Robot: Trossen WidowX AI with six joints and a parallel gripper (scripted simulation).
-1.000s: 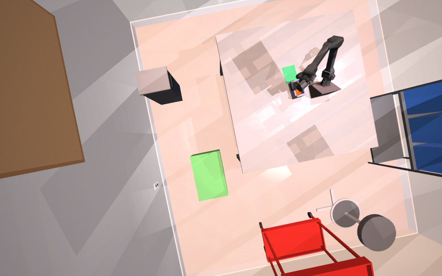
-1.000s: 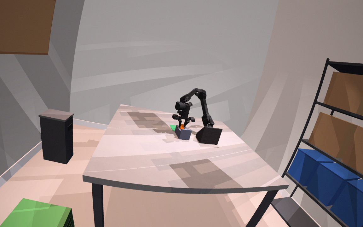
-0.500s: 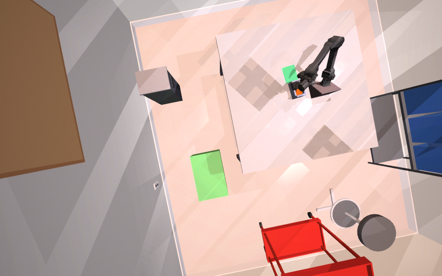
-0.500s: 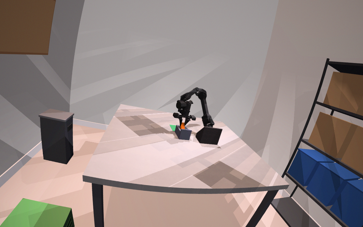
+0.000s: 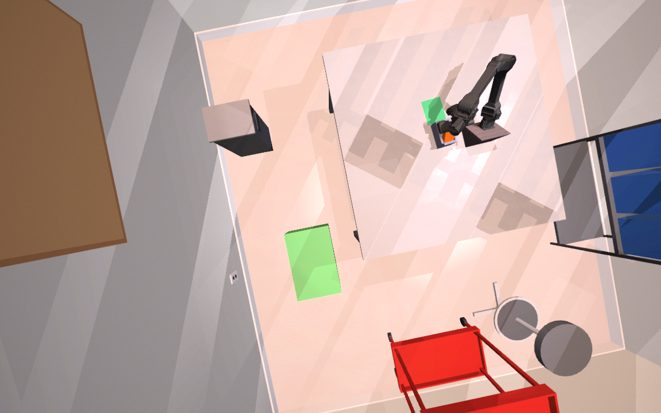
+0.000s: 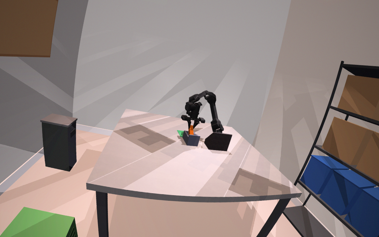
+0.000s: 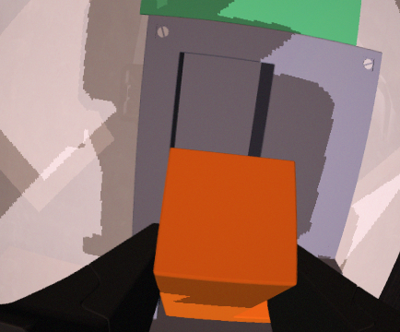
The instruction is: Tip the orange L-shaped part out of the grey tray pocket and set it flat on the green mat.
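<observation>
Now: the green mat 140 mm to the right of my gripper tip and 120 mm below it. The rest, counted from my gripper tip: orange L-shaped part (30 mm to the left, 30 mm below, 20 mm behind); tray (120 mm below, 10 mm to the left, 10 mm behind).
</observation>
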